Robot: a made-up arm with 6 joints. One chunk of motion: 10 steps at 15 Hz.
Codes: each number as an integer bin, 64 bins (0 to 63) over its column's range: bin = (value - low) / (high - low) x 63, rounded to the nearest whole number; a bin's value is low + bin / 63 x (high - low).
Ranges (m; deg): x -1.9..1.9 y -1.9..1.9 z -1.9..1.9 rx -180..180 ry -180..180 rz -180..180
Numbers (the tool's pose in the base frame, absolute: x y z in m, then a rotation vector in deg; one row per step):
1: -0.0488 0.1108 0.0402 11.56 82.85 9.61
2: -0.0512 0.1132 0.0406 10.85 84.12 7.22
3: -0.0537 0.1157 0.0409 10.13 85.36 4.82
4: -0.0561 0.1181 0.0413 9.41 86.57 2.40
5: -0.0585 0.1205 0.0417 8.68 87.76 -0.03
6: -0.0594 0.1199 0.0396 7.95 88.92 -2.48
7: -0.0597 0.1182 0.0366 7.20 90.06 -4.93
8: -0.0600 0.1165 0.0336 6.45 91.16 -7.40
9: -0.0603 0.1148 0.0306 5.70 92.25 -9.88
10: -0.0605 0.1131 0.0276 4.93 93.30 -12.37
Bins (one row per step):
1: 31 33 32 34 46 33
2: 31 33 32 33 46 33
3: 31 33 32 33 46 32
4: 31 33 32 33 47 32
5: 31 33 32 33 47 31
6: 31 33 32 33 47 31
7: 31 33 32 33 47 31
8: 31 33 32 33 47 30
9: 31 33 32 32 48 30
10: 30 33 32 32 48 29

